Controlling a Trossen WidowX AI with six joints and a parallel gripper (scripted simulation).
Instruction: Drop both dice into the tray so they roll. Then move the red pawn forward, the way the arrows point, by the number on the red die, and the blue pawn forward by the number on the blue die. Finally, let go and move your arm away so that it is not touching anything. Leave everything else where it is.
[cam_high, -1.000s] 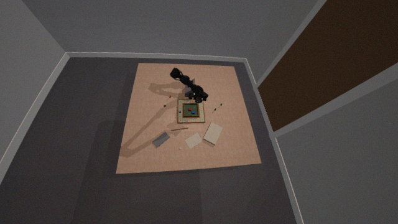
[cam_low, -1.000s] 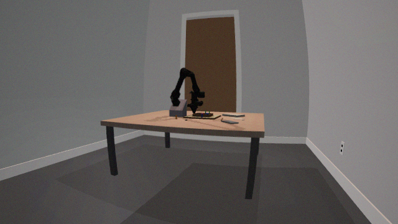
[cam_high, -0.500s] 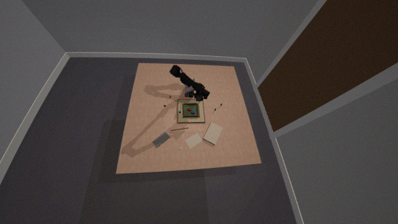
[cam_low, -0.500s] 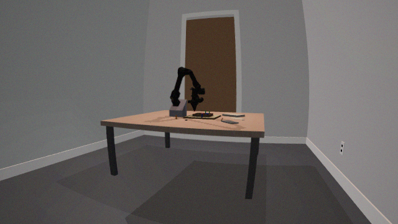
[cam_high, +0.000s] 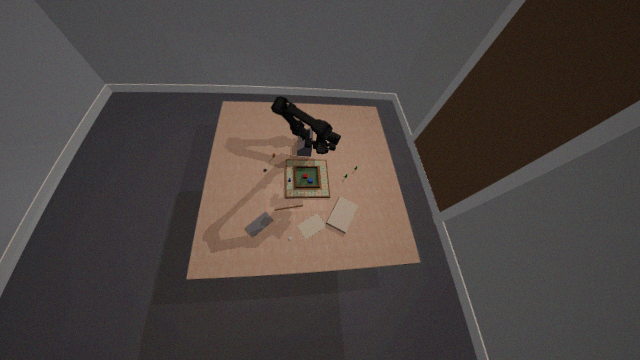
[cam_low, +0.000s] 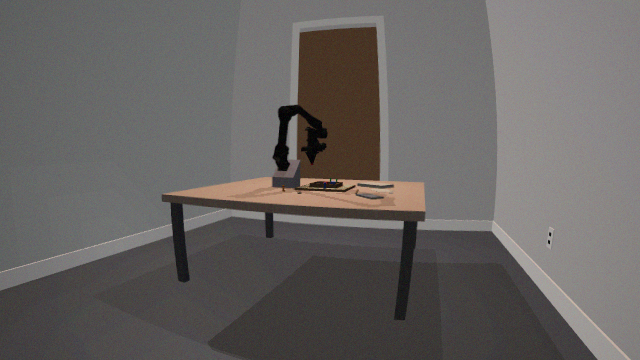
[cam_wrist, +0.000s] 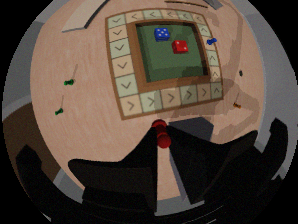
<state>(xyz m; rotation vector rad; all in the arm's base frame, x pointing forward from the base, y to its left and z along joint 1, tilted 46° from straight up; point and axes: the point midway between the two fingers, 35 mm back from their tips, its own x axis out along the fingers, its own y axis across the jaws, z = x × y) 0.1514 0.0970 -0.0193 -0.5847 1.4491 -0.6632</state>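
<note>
Now: gripper tip 150 mm short of the blue pawn, 180 mm to the left of it and 110 mm above it. From my gripper tip the other things lie so: thin stick: 330 mm ahead, 170 mm to the right, 140 mm below; green tray: 120 mm ahead, 60 mm to the right, 130 mm below; red pawn: 10 mm above.
</note>
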